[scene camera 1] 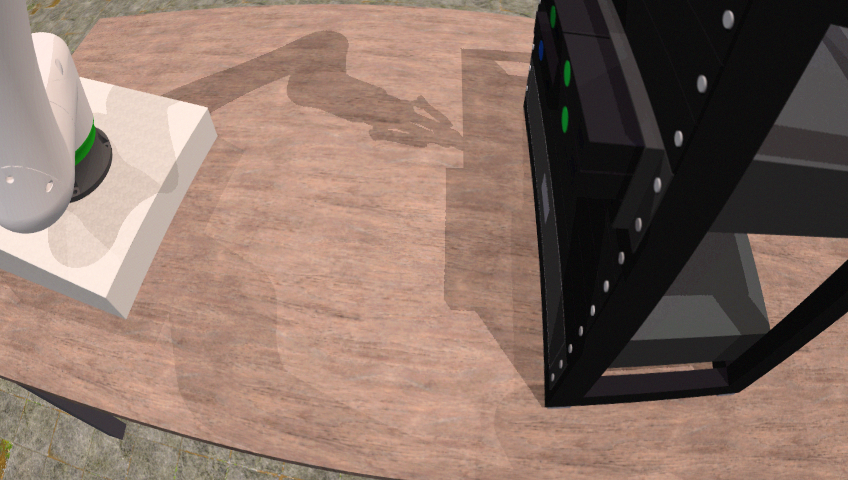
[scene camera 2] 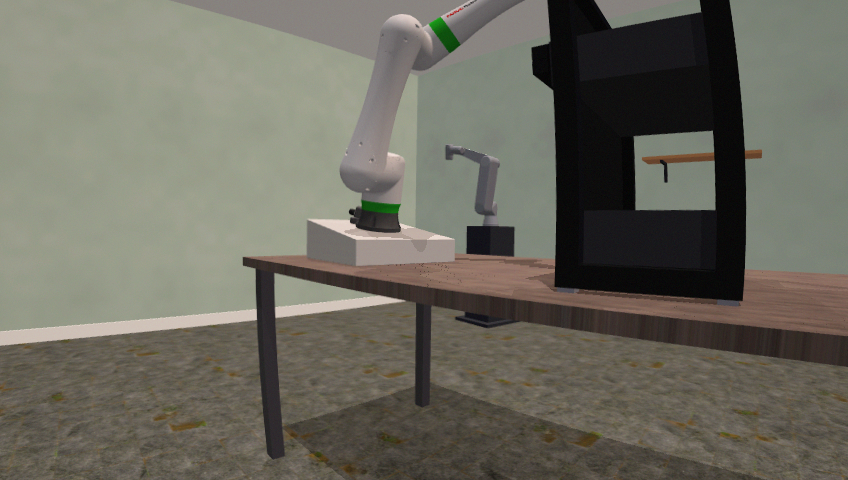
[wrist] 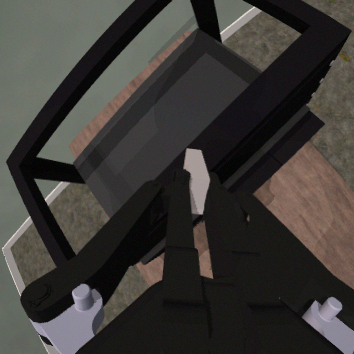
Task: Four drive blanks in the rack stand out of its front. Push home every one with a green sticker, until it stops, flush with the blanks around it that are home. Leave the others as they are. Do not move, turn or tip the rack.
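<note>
The black rack [scene camera 1: 672,237] [scene camera 2: 727,178] [wrist: 280,85] stands upright on the table. In scene camera 1, green stickers [scene camera 1: 552,16] [scene camera 1: 567,73] [scene camera 1: 564,119] and a blue sticker [scene camera 1: 540,49] show on dark blanks high in its front; how far each blank stands out is hard to tell. A dark block [scene camera 2: 541,66] juts from the front in scene camera 2. Dark blanks [wrist: 302,132] stand out beside the frame in the wrist view. My gripper [wrist: 191,162] is shut and empty, its tips seen over the rack's front upper edge; contact cannot be told. It does not show in the scene views.
The arm's white base block [scene camera 1: 190,133] [scene camera 2: 333,243] stands on the wooden table [scene camera 1: 357,237] [scene camera 2: 505,294], in front of the rack. The arm's shadow lies between them. A shelf board [scene camera 2: 702,157] and another robot arm [scene camera 2: 487,184] are in the background.
</note>
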